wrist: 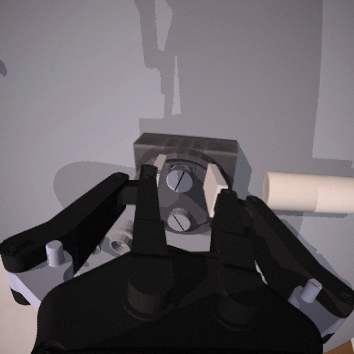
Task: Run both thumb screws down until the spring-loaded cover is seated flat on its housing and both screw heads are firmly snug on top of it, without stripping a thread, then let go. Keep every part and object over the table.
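Places are measured from the arm's base along level axes (x back, y left, z down), in centimetres.
Pixels of known places: gripper, fingertip midpoint: [184, 171].
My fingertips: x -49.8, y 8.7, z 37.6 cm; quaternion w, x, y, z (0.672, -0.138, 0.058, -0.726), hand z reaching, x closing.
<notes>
Ahead of a thing's pixels: the offset from my fingertips to its top centre. "pt": to the spot under its first point. Level surfaces: height alone.
The dark housing block {dx +5.1, dy -0.3, dz +1.6 cm} [186, 142] stands on the table in the wrist view, with the round dark cover {dx +5.1, dy -0.3, dz +1.9 cm} [187, 201] on it. Two slotted silver screw heads show on the cover: the far screw head {pt dx +1.7, dy +0.3, dz +0.8 cm} [179, 179] and the near screw head {pt dx +7.8, dy -1.1, dz +0.7 cm} [179, 220]. My gripper [184, 171] is open, with its pale pads on either side of the far screw head and a visible gap to the right pad. The near screw head lies below the pads in the view, between the black fingers. Whether the cover is flat on the housing, and how deep the screws sit, cannot be told from above.
A cream cylinder {dx +0.0, dy -17.8, dz +2.2 cm} [306, 192] lies to the right of the housing. A small grey hollow fitting {dx +20.3, dy +7.3, dz +2.3 cm} [120, 240] lies at the lower left, partly hidden by the gripper. Large shadows fall across the grey table top {dz +7.2 cm} [85, 90]. A brown surface [346, 348] shows at the bottom right corner.
</notes>
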